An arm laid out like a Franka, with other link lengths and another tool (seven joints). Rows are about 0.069 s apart.
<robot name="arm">
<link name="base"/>
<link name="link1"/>
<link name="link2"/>
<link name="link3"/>
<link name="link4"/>
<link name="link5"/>
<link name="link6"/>
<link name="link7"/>
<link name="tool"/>
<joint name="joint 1" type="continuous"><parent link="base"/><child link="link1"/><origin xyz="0.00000 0.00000 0.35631" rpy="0.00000 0.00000 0.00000"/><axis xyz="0 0 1"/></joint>
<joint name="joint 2" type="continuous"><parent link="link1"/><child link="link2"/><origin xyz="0.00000 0.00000 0.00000" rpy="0.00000 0.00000 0.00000"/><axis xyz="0 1 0"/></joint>
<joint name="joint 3" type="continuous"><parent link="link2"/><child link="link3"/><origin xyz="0.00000 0.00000 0.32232" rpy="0.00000 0.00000 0.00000"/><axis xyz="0 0 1"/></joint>
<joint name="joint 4" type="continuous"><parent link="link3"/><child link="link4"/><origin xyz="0.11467 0.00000 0.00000" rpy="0.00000 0.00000 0.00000"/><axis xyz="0 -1 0"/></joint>
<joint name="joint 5" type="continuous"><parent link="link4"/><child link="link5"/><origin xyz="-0.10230 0.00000 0.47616" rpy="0.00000 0.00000 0.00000"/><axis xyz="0 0 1"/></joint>
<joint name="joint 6" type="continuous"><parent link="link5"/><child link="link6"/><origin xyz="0.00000 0.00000 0.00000" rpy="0.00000 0.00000 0.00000"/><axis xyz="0 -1 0"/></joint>
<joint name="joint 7" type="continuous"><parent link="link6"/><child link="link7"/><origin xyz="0.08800 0.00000 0.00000" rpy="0.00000 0.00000 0.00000"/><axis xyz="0 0 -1"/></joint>
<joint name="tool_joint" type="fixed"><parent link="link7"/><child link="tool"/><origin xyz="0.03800 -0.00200 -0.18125" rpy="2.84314 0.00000 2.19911"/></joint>
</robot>
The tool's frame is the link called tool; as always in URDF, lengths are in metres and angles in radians. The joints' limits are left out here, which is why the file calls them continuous.
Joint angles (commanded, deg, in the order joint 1, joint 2, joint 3, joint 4, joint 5, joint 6, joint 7), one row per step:
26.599, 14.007, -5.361, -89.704, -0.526, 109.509, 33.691
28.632, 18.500, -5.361, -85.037, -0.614, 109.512, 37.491
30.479, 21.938, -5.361, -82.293, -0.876, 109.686, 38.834
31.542, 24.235, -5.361, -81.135, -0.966, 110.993, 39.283
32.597, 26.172, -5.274, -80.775, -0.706, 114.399, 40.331
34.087, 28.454, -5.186, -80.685, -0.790, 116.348, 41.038
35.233, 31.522, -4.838, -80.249, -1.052, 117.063, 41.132
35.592, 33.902, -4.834, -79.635, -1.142, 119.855, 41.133
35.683, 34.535, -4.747, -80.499, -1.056, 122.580, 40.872
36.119, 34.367, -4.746, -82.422, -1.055, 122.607, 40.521
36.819, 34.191, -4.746, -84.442, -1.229, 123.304, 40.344
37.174, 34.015, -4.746, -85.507, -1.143, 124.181, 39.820
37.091, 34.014, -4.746, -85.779, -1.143, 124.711, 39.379
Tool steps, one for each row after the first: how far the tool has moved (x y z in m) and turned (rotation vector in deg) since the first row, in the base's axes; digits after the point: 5 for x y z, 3 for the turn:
0.00885, 0.03507, -0.01343, 0.038, -0.338, -1.601
0.01060, 0.06577, -0.03325, -0.532, -0.110, -0.929
0.01288, 0.08495, -0.05157, -0.654, -0.394, -0.180
0.01598, 0.10660, -0.06881, 0.443, -1.951, 0.026
0.01093, 0.13088, -0.09772, 0.251, -1.828, 1.033
0.00325, 0.15177, -0.13820, -0.931, -0.301, 2.554
0.00803, 0.16177, -0.16160, -0.615, -1.307, 3.146
0.00938, 0.16595, -0.17424, 0.059, -2.317, 3.654
-0.00119, 0.16641, -0.19202, -0.830, -0.819, 4.367
-0.01288, 0.17045, -0.20883, -1.542, 0.100, 5.286
-0.01789, 0.17369, -0.21530, -1.520, 0.154, 6.128
-0.01711, 0.17291, -0.21690, -1.432, -0.067, 6.502

